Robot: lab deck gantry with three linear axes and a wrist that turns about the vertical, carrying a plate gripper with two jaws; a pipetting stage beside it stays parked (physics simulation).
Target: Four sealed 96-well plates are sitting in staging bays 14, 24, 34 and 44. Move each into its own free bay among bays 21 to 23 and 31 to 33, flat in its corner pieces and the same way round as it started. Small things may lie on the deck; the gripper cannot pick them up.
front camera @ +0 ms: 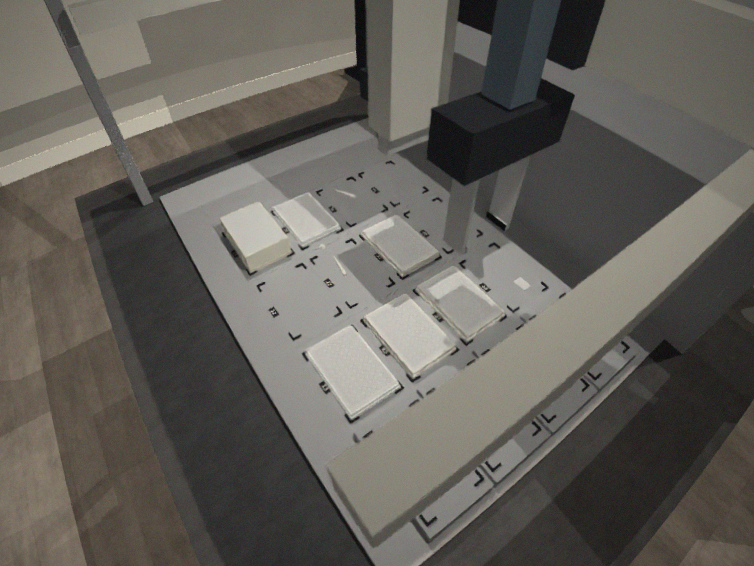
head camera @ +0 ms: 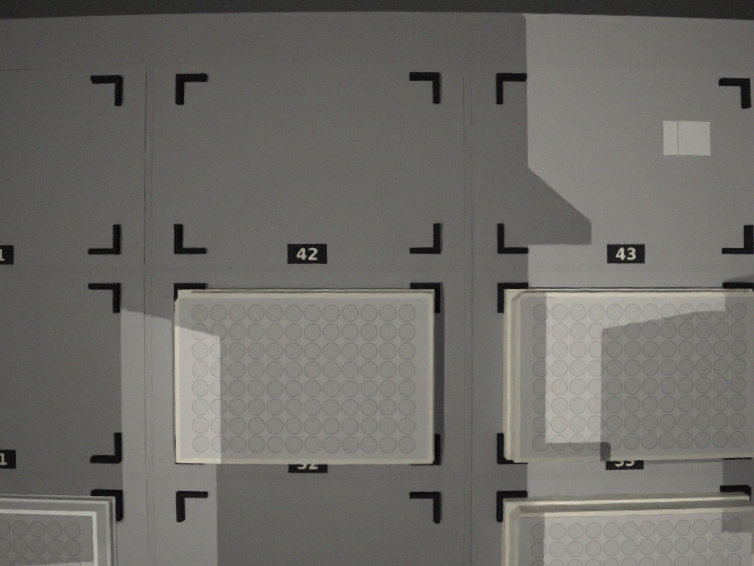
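Seen in the pictures: gripper, fingertip midpoint: [front camera: 476,234]; robot's base, link origin: [front camera: 224,233].
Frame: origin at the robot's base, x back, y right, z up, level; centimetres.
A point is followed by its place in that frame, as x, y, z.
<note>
Sealed plates lie flat: one [front camera: 304,218] {-7.0, -14.5, 1.4} [head camera: 42,536] {-9.8, -17.8, 1.4} in bay 21, one [front camera: 409,335] {-39.9, -14.5, 1.4} [head camera: 639,542] {-39.2, -17.5, 1.4} in bay 23, one [front camera: 400,244] {-23.6, -25.3, 1.4} [head camera: 311,377] {-23.2, -25.8, 1.4} in bay 32 and one [front camera: 461,302] {-39.9, -25.3, 1.4} [head camera: 630,377] {-38.6, -25.7, 1.4} in bay 33. Each looks within its corner pieces; the plates in bays 21 and 23 are cut off in the head view. In the front view, no plate shows in the visible parts of the staging bays; the beam hides the rest. My gripper [front camera: 476,235] {-39.2, -25.8, 16.0} is open, with nothing between its jaws, raised above the deck near bay 42. Its jaws do not show in the head view.
A tall pale block [front camera: 254,236] {-8.9, -3.6, 4.2} stands in bay 11, another plate [front camera: 352,371] {-40.0, -4.0, 1.4} in bay 13. Thin pale sticks lie in bay 22 [front camera: 341,265] {-21.2, -14.0, 0.6} and bay 31 [front camera: 345,193] {-4.1, -25.8, 0.4}. A small cap [front camera: 321,246] {-14.7, -13.7, 0.4} lies near bay 21. A pale beam [front camera: 499,365] {-61.4, 0.5, 40.0} crosses in front.
</note>
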